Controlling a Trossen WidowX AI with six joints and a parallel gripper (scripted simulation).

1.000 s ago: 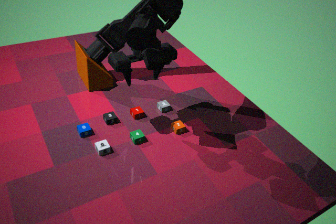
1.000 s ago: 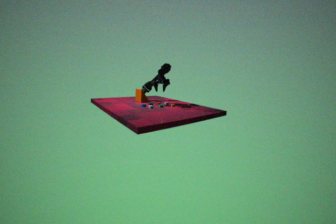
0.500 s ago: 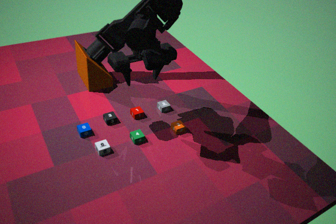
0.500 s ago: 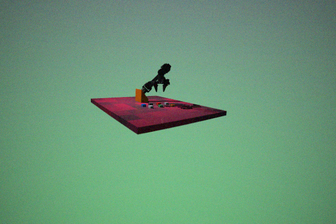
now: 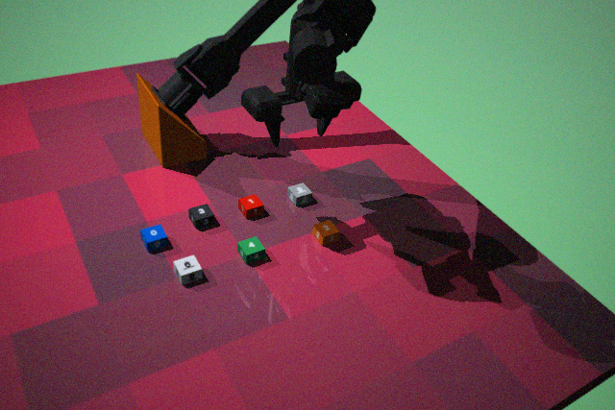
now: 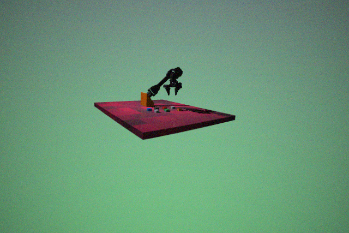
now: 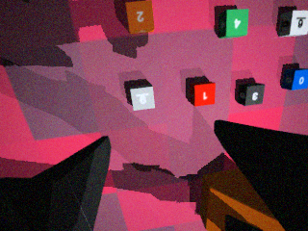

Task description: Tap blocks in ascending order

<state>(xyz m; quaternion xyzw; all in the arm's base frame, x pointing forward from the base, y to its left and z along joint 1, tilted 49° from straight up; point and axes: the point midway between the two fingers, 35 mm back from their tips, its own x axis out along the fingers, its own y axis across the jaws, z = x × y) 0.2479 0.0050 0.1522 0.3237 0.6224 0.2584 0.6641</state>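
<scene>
Now: the blue block 0 250 mm to the right of my gripper tip, 110 mm below it and 10 mm behind it. From my gripper tip the other things lie so: red block 1 (110 mm below, 80 mm to the right, 10 mm behind); orange block 2 (110 mm below, 110 mm ahead); grey block (110 mm below, 10 mm to the left).
</scene>
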